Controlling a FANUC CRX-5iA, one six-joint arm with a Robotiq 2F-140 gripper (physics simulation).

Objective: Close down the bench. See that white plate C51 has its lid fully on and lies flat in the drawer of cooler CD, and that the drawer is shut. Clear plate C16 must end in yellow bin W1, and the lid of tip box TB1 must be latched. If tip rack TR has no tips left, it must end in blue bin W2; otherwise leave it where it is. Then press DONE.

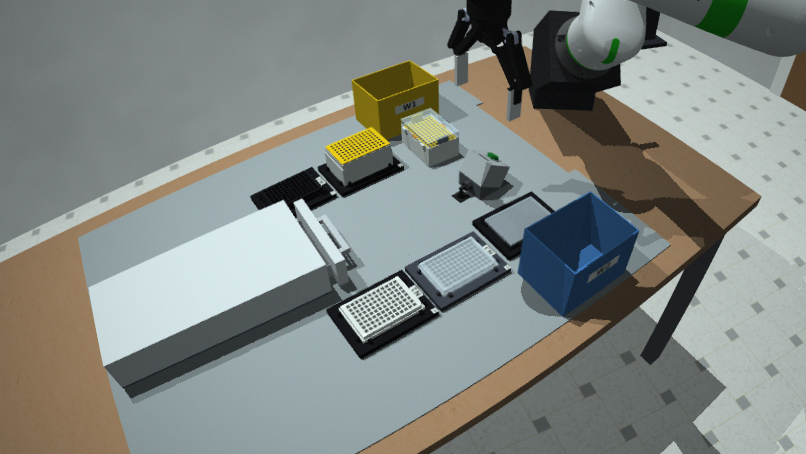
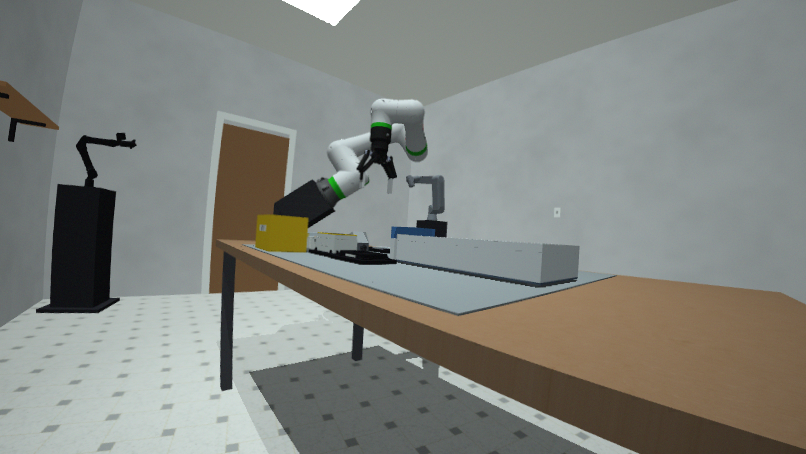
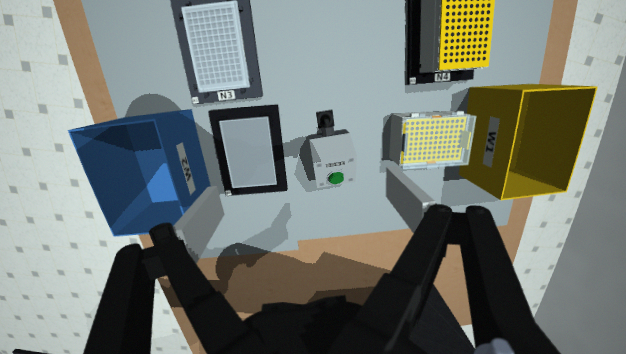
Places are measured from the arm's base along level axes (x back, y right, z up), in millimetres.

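Where they show: gripper, fingertip midpoint: (image 1: 486, 99) (image 2: 376, 190) (image 3: 303, 191); arm's base, origin of the base link: (image 2: 324, 196).
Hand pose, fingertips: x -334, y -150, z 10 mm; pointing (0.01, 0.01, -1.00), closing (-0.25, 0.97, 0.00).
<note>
Each offset is from my fingertips to the top centre of the thing. "spot": to the spot under its first point.
My gripper (image 1: 487, 87) (image 2: 376, 183) (image 3: 303, 191) is open and empty, high above the table near the robot base. A white plate @(dx -282, dy -197, dz -238 mm) (image 1: 380, 307) sits on the front nest; no lid shows on it. A clear plate @(dx -117, dy -153, dz -238 mm) (image 1: 457, 266) (image 3: 215, 47) sits on nest N3. Plate labels are unreadable. The cooler (image 1: 208, 270) (image 2: 479, 257) has its drawer front @(dx -349, dy -14, dz -193 mm) (image 1: 316, 239) close to the body; whether fully shut is unclear. The yellow tip rack @(dx -206, dy +213, dz -191 mm) (image 1: 358, 147) (image 3: 466, 37) shows dark holes, no tips visible. The tip box @(spot: dx -49, dy +168, dz -195 mm) (image 1: 430, 140) (image 3: 434, 140) has a clear lid over it; its latch state is unclear.
Yellow bin W1 @(dx -60, dy +381, dz -144 mm) (image 1: 375, 107) (image 2: 282, 232) (image 3: 482, 130) stands beside the tip box, blue bin W2 @(dx +87, dy -242, dz -144 mm) (image 1: 549, 267) (image 3: 175, 150) opposite. A pale sheet @(dx +51, dy -89, dz -244 mm) (image 1: 516, 221) (image 3: 248, 152) lies in a black frame. The green button @(dx +57, dy +67, dz -189 mm) (image 1: 492, 156) (image 3: 335, 178) is between them. A black nest @(spot: dx -377, dy +174, dz -239 mm) (image 1: 290, 190) holds no plate.
</note>
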